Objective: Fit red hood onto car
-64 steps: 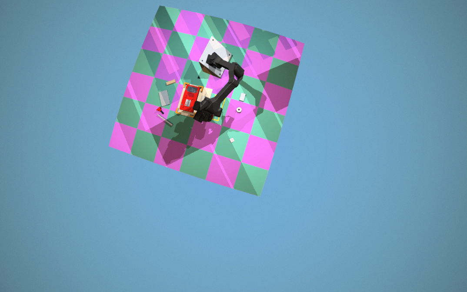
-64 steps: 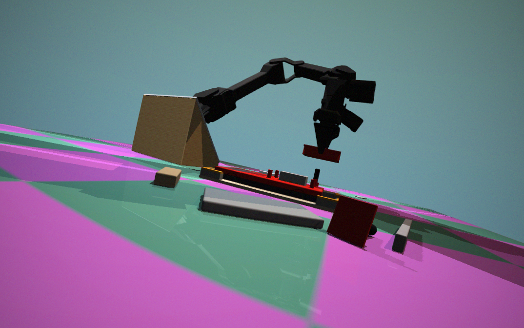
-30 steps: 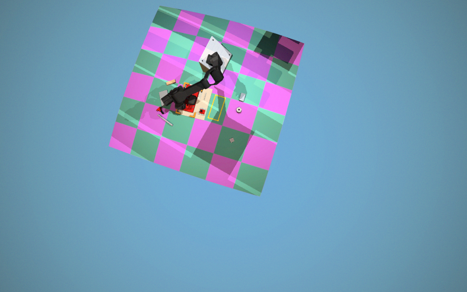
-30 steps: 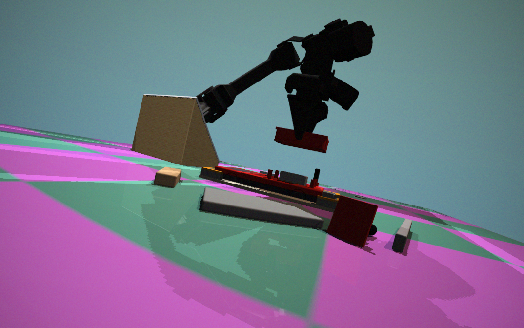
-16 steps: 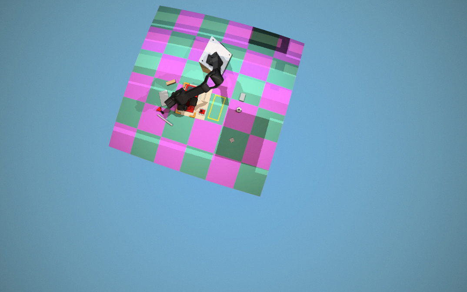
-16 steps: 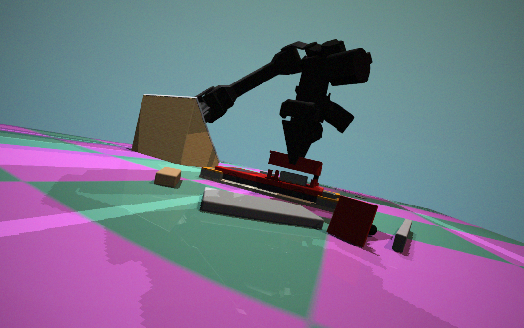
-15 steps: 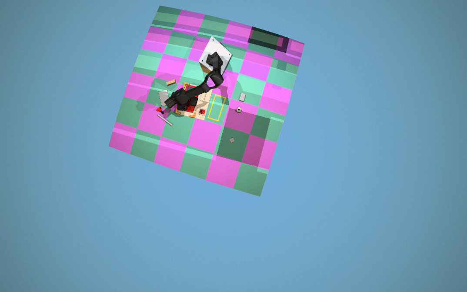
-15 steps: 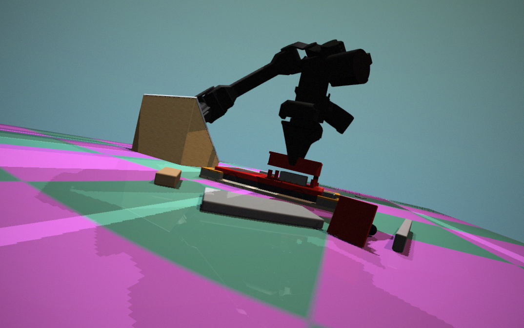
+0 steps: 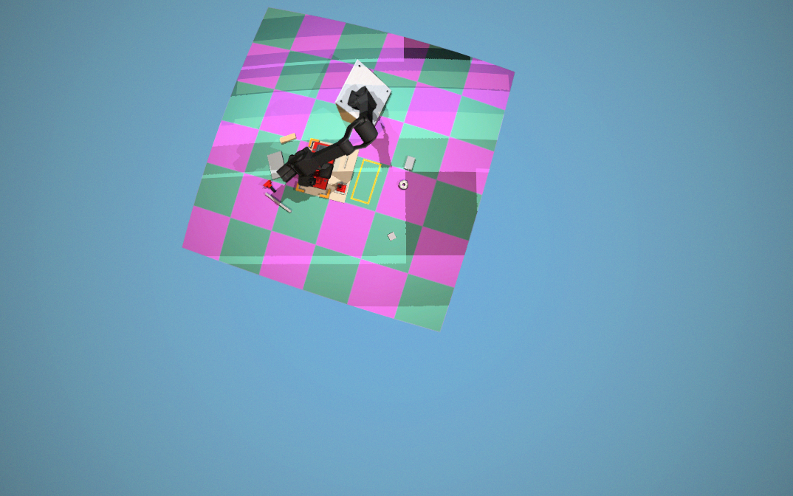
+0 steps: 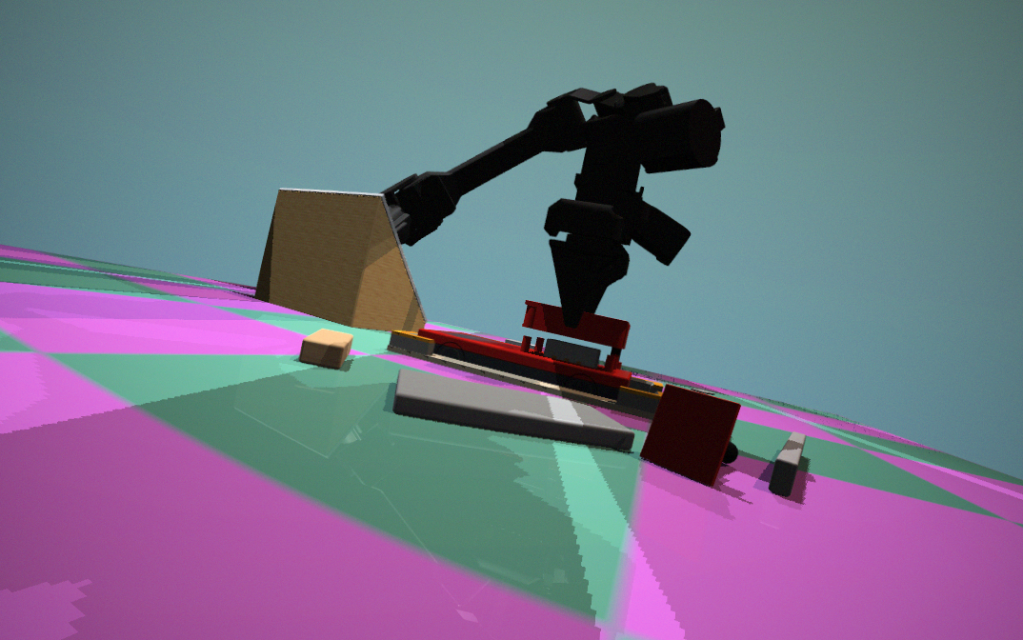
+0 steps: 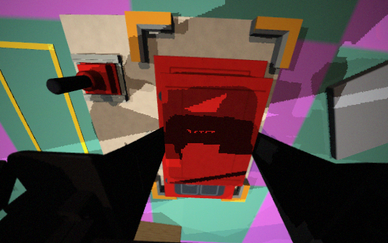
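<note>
Right now the grey engine block is 3 cm below my gripper tip and 1 cm to the left of it. Also, from my gripper tip: beige jig 5 cm below, 2 cm to the left, 2 cm behind; then red hood 1 cm above; then grey slab 20 cm to the right, 5 cm below, 1 cm ahead.
</note>
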